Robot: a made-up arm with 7 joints.
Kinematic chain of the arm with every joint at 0, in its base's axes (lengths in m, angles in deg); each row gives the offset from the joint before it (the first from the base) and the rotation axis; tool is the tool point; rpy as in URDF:
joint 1: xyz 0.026 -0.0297 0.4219 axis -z
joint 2: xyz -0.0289 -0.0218 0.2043 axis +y
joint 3: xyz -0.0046 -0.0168 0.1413 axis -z
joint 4: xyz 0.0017 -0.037 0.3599 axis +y
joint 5: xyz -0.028 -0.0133 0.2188 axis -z
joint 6: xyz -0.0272 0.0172 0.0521 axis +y
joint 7: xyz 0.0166 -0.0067 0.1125 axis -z
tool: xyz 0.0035 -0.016 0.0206 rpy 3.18 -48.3 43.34
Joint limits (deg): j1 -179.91..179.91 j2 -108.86..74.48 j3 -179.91..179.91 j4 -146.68..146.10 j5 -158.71..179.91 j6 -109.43..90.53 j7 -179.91..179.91
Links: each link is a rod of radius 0.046 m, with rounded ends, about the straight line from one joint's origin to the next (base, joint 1, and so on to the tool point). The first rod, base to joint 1, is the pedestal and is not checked.
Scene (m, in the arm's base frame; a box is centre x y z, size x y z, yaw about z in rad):
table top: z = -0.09
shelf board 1: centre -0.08 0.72 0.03 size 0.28 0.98 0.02 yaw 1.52
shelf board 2: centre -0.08 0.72 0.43 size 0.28 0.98 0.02 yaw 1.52
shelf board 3: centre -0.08 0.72 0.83 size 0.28 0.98 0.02 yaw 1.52
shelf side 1: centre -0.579 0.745 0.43 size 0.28 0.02 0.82 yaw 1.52
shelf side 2: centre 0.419 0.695 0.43 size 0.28 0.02 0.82 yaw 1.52
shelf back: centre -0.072 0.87 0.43 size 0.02 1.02 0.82 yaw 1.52
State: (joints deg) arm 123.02 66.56 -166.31 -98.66 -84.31 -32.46 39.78
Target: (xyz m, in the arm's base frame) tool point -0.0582 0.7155 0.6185
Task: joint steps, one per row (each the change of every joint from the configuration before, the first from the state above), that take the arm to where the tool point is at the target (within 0.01 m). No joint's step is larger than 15 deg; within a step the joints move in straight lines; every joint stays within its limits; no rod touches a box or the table.
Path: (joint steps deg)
1: 0.61 -14.65 9.80 -2.70 0.10 3.00 -0.29
2: 0.62 -14.65 9.80 -2.69 0.11 3.01 -0.29
3: 0.61 -14.65 9.80 -2.70 0.10 3.00 -0.29
4: 0.62 -14.64 9.80 -2.70 0.11 3.00 -0.29
5: 0.61 -14.65 9.80 -2.70 0.10 3.00 -0.29
6: 0.62 -14.65 9.80 -2.69 0.11 3.01 -0.29
7: 0.61 -14.65 9.80 -2.70 0.10 3.00 -0.29
8: 0.62 -14.65 9.79 -2.70 0.11 3.00 -0.29
9: 0.61 -14.65 9.80 -2.69 0.10 3.00 -0.29
10: 0.62 -14.65 9.80 -2.70 0.10 3.01 -0.29
11: -2.57 -0.53 0.32 12.47 -0.69 -0.39 -0.18
12: -2.57 -0.53 0.32 12.48 -0.68 -0.40 -0.18
13: -2.57 -0.52 0.32 12.47 -0.69 -0.39 -0.18
14: -2.57 -0.53 0.32 12.47 -0.69 -0.39 -0.18

